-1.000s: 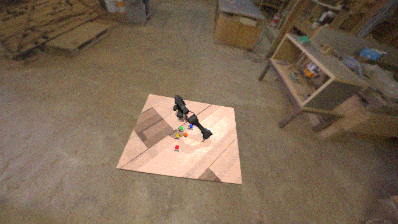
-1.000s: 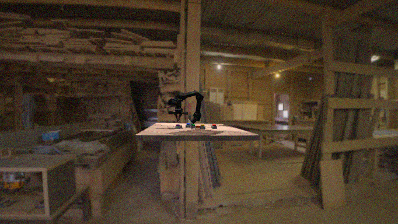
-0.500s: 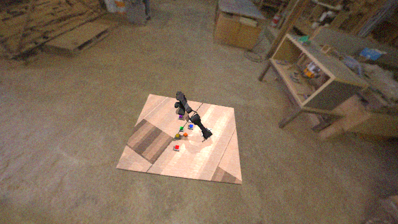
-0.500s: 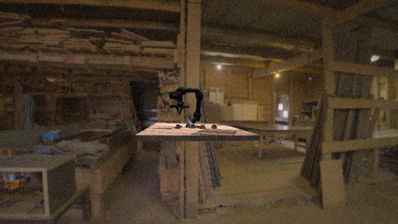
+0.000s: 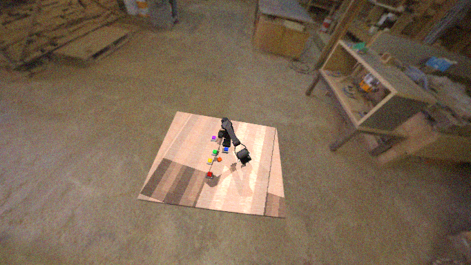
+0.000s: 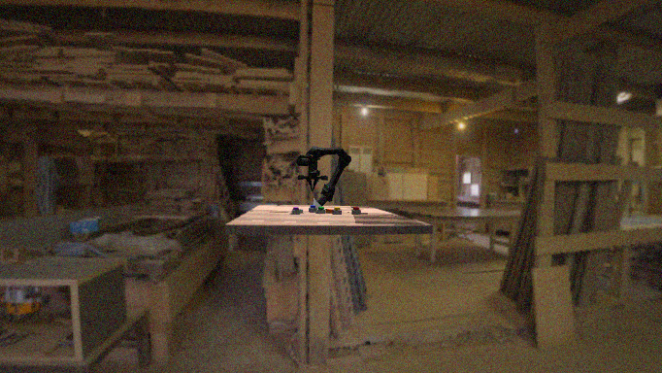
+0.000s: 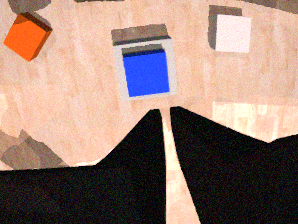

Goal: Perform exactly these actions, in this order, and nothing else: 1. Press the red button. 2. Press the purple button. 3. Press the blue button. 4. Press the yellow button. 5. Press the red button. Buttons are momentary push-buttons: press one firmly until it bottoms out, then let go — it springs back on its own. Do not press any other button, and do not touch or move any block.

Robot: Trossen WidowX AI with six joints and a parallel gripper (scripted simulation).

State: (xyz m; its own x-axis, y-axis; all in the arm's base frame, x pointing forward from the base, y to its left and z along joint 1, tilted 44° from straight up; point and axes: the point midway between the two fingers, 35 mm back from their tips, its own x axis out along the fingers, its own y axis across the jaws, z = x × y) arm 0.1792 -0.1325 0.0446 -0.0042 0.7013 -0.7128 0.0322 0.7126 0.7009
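My gripper tip is now 100 mm above the blue button and 10 mm past it. From my gripper tip the other things lie so: purple button 120 mm ahead, 100 mm to the right, 100 mm below; green button 100 mm below, 90 mm ahead, 50 mm to the left; small orange piece 120 mm below, 110 mm to the left, 40 mm ahead.
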